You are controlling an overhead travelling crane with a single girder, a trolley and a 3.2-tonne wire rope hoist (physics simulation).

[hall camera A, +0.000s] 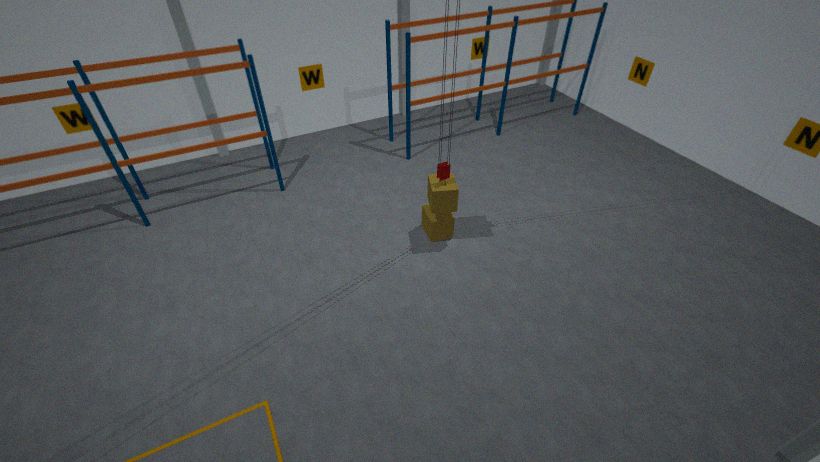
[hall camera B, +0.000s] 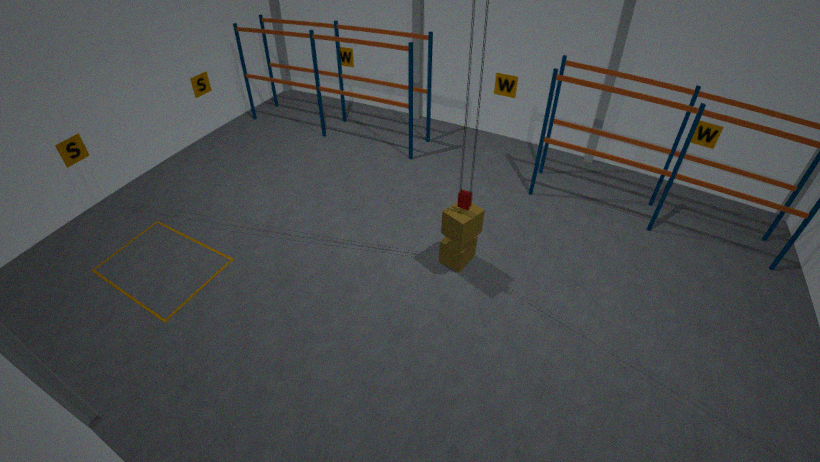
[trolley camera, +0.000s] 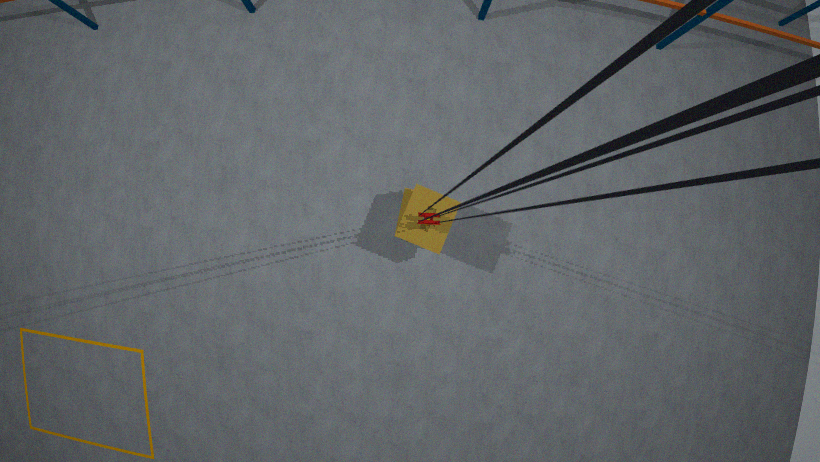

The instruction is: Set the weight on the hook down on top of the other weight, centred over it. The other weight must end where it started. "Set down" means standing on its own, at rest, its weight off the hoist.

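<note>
The upper yellow weight (hall camera A: 443, 198) (hall camera B: 461, 224) (trolley camera: 437, 239) hangs upright on my hook, under the red hook block (hall camera A: 443, 171) (hall camera B: 464, 199) (trolley camera: 428, 218). The other yellow weight (hall camera A: 439, 228) (hall camera B: 457, 253) (trolley camera: 405, 200) stands on the floor directly below, mostly covered by the upper one in the trolley view. The upper weight sits off centre over it: a strip of the lower one shows on the left in the trolley view, and its left part shows in hall camera A. Whether the two weights touch cannot be told.
Blue and orange racks stand along the W wall, one rack (hall camera A: 407, 97) (hall camera B: 675, 167) beyond the weights and another rack (hall camera A: 109, 153) (hall camera B: 410, 103) farther left. A yellow floor rectangle (hall camera A: 266, 403) (hall camera B: 195, 241) (trolley camera: 81, 339) lies away from the weights.
</note>
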